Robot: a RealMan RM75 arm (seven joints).
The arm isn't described. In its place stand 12 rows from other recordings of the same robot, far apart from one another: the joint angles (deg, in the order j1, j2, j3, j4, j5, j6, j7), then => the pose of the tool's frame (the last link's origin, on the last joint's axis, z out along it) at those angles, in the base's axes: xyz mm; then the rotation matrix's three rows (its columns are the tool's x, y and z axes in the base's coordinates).
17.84, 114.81, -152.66, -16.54, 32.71, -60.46, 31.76 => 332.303 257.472 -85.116; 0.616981 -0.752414 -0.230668; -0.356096 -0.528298 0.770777; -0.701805 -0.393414 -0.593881
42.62, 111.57, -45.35, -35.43, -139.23, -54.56, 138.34 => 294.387 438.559 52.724; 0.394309 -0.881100 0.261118; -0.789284 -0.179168 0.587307; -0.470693 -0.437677 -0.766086
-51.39, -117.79, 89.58, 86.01, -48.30, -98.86, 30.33 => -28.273 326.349 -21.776; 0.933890 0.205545 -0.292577; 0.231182 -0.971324 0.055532; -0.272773 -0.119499 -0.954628
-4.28, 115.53, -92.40, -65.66, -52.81, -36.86, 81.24 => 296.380 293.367 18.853; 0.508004 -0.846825 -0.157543; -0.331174 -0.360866 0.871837; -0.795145 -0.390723 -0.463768
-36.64, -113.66, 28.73, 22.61, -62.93, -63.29, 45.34 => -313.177 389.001 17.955; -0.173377 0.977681 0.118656; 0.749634 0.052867 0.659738; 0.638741 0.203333 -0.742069
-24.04, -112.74, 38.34, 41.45, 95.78, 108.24, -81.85 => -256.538 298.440 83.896; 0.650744 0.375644 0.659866; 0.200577 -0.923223 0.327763; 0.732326 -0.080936 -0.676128
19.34, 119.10, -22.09, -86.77, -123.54, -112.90, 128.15 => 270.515 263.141 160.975; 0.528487 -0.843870 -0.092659; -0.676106 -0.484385 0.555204; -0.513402 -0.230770 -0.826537
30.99, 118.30, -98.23, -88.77, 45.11, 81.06, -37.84 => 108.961 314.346 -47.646; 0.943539 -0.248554 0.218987; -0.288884 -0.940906 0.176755; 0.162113 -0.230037 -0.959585
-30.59, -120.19, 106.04, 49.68, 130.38, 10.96, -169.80 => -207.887 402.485 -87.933; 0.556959 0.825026 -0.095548; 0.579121 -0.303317 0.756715; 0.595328 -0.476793 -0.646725
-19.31, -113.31, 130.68, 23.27, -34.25, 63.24, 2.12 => -307.300 323.363 -17.140; 0.833953 0.473620 0.283207; -0.131771 -0.327452 0.935634; 0.535872 -0.817594 -0.210670
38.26, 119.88, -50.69, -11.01, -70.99, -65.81, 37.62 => 240.601 381.951 -46.539; 0.769847 -0.452872 -0.449714; -0.004556 -0.708510 0.705687; -0.638212 -0.541222 -0.547507
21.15, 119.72, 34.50, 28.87, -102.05, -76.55, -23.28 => 279.954 316.283 -20.224; 0.775258 -0.620527 -0.117989; 0.220873 0.091316 0.971018; -0.591769 -0.778850 0.207851
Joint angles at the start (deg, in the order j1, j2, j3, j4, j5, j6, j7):
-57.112 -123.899 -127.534 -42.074 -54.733 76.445 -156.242
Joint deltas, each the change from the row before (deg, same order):
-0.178 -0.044 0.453 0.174 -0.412 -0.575 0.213
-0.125 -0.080 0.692 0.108 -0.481 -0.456 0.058
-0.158 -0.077 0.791 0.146 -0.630 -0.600 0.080
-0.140 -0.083 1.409 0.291 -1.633 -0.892 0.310
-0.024 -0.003 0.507 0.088 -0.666 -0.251 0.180
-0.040 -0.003 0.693 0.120 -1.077 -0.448 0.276
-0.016 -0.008 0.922 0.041 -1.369 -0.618 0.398
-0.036 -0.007 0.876 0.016 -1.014 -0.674 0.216
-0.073 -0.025 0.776 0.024 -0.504 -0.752 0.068
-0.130 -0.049 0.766 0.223 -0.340 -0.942 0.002
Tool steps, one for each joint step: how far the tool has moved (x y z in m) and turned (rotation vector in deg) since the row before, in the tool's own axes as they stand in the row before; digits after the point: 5 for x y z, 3 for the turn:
0.00083 0.00140 0.00185 -0.058 0.189 0.384
0.00002 0.00176 0.00232 -0.095 -0.046 0.332
0.00031 0.00209 0.00262 -0.140 0.042 0.368
0.00020 0.00389 0.00410 -0.691 0.145 0.518
0.00005 0.00141 0.00123 -0.316 0.047 0.220
0.00049 0.00220 0.00168 -0.532 0.225 0.281
0.00082 0.00283 0.00198 -0.635 0.363 0.466
0.00080 0.00212 0.00191 -0.322 0.313 0.388
0.00065 0.00113 0.00192 0.093 0.231 0.360
0.00036 0.00040 0.00249 0.289 0.214 0.218

